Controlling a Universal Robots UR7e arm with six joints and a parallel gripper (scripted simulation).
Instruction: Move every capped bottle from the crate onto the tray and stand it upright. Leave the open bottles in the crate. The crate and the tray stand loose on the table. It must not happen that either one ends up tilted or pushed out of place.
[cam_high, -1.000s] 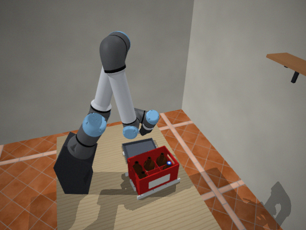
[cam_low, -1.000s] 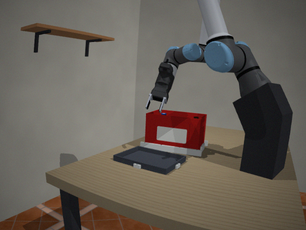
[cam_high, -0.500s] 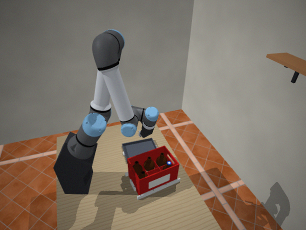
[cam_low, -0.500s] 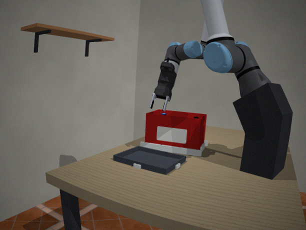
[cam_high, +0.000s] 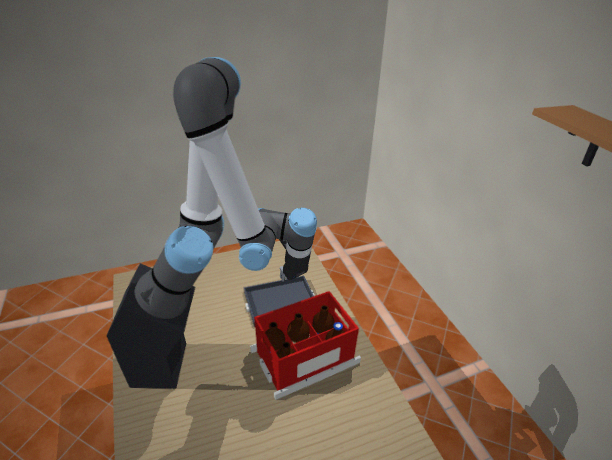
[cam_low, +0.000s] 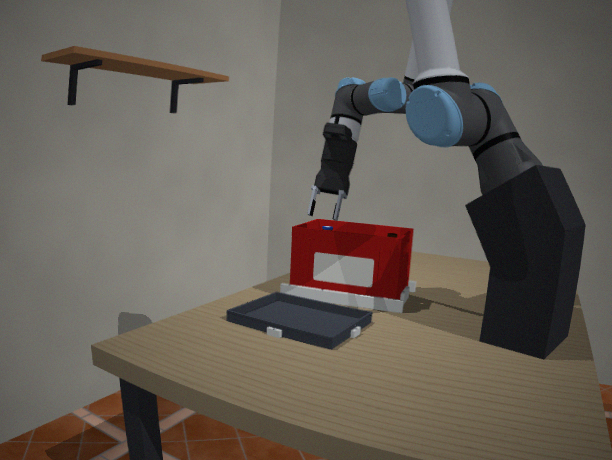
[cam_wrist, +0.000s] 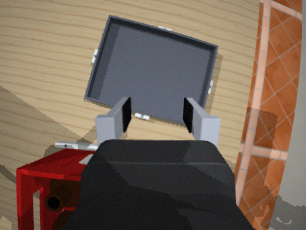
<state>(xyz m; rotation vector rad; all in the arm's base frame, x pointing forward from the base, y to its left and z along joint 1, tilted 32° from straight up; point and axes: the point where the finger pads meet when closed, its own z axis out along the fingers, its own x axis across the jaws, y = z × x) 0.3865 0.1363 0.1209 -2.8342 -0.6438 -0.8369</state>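
Right now my hand is 1 cm short of the red crate, 18 cm to the left of it and 15 cm above it. The rest, counted from my hand: dark grey tray: 2 cm behind, 10 cm to the left, 22 cm below.
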